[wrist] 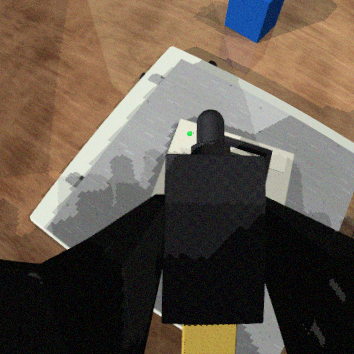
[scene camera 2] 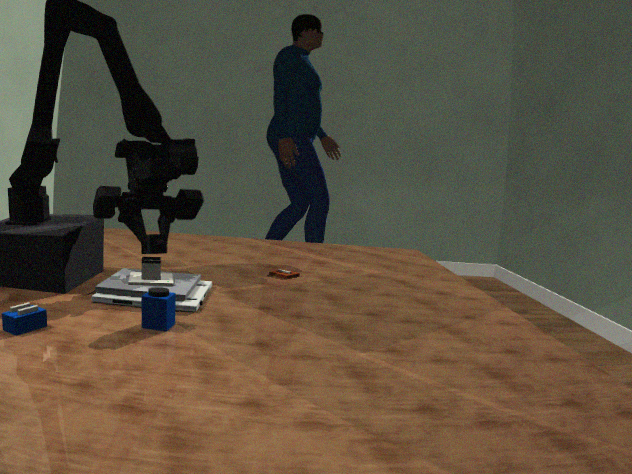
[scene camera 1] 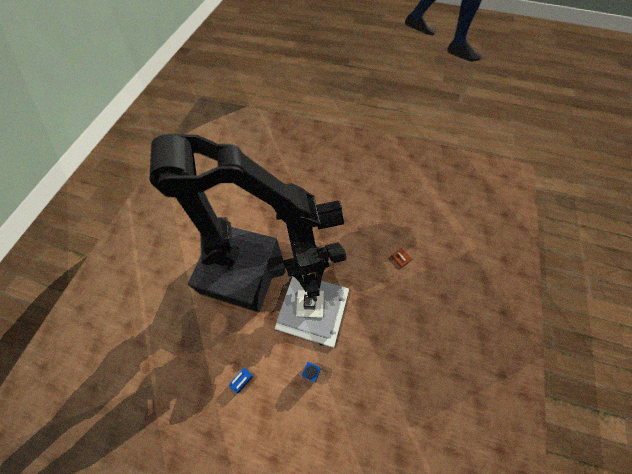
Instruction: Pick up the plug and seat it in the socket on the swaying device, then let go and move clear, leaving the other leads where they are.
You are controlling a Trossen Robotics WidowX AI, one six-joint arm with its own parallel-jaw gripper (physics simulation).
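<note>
My gripper (scene camera 1: 312, 286) (scene camera 2: 154, 236) (wrist: 209, 207) is shut on a black block-shaped plug (scene camera 2: 154, 247) (wrist: 215, 190), with a rounded stub at one end and a yellow part at the other in the wrist view. The swaying device is a grey slab (scene camera 1: 293, 320) (scene camera 2: 114, 285) (wrist: 130, 125) on a white base. On it, a cream plate (scene camera 1: 317, 312) (scene camera 2: 167, 279) (wrist: 280, 187) carries the upright grey socket (scene camera 2: 151, 269). The plug is directly above the socket in scene camera 2, with a narrow gap between them. The plug hides most of the socket in the wrist view.
A blue block with a round black top (scene camera 1: 311, 371) (scene camera 2: 158, 312) (wrist: 252, 17) stands in front of the device. A blue block with two pale bars (scene camera 1: 240, 380) (scene camera 2: 24, 320) lies farther left. An orange block (scene camera 1: 401, 257) (scene camera 2: 284, 274) lies to the right. A person (scene camera 2: 298, 102) is behind.
</note>
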